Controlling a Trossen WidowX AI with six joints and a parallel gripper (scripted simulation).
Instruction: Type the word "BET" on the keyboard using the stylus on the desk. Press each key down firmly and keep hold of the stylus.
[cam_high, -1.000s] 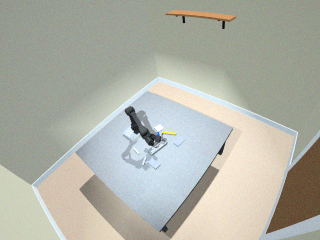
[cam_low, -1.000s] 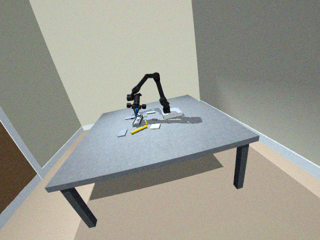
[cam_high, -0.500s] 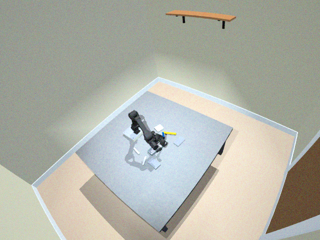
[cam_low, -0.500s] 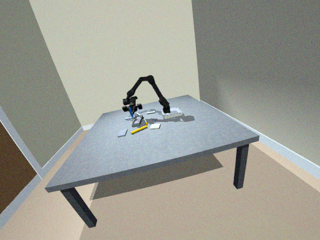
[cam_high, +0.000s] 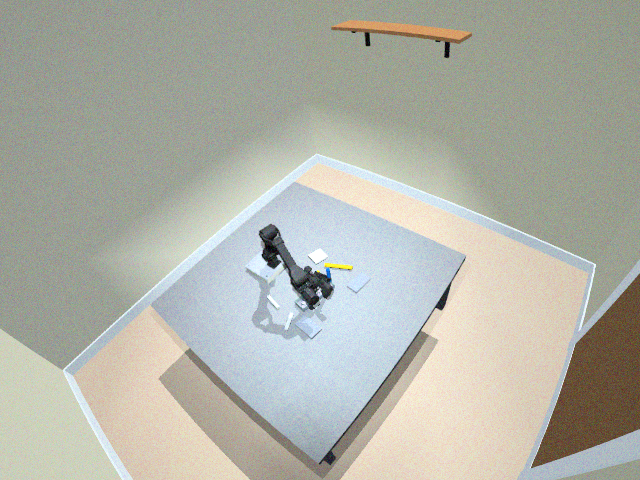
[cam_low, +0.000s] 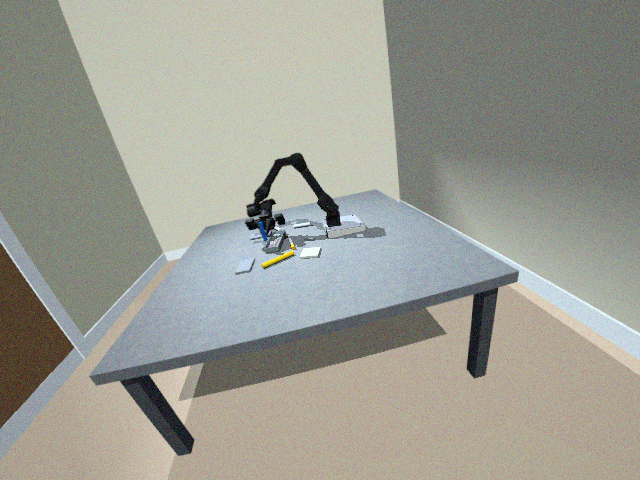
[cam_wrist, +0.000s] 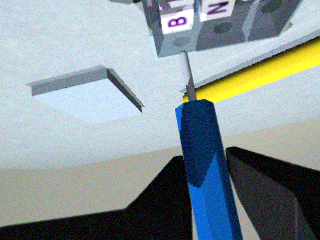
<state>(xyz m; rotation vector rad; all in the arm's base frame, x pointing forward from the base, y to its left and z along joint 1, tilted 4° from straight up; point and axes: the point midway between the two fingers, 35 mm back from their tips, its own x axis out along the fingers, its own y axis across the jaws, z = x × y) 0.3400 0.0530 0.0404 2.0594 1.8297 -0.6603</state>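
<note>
Now: the yellow marker 130 mm to the left of my gripper tip, 80 mm below it and 50 mm behind it. The rest, counted from my gripper tip: grey stylus tip 50 mm below; then stylus 10 mm below; then flat grey pad 110 mm to the left, 100 mm ahead, 80 mm below.
</note>
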